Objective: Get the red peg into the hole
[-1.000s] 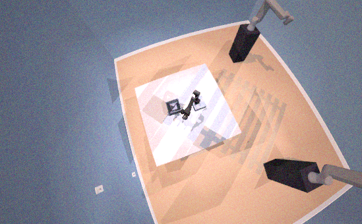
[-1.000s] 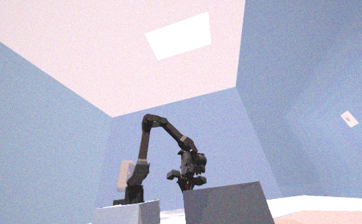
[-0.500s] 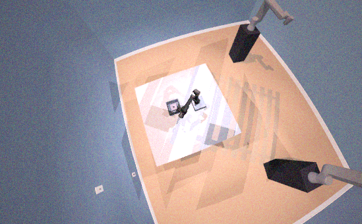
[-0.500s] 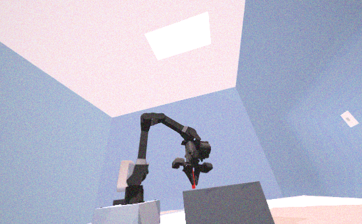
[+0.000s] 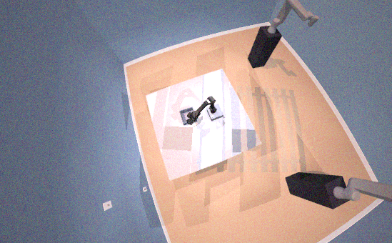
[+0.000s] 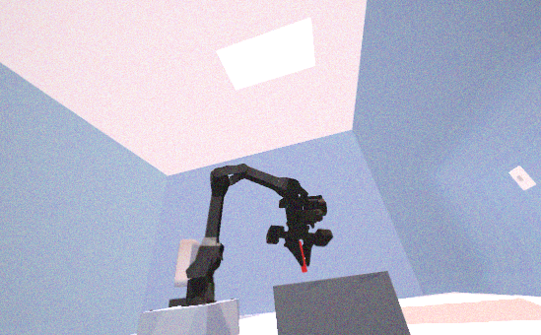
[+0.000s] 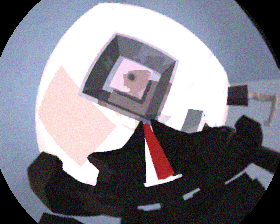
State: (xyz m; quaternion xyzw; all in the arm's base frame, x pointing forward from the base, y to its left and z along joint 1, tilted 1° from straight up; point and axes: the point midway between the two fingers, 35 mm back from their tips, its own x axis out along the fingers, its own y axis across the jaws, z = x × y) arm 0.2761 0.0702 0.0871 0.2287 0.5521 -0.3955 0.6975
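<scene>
Right now the plate is 9 cm below my gripper tip, 8 cm to the right of it and 6 cm ahead of it. From my gripper tip the other things lie so: red peg 3 cm above, 2 cm to the left, 1 cm behind; then grey box 11 cm below, 8 cm to the right, 6 cm ahead.
</scene>
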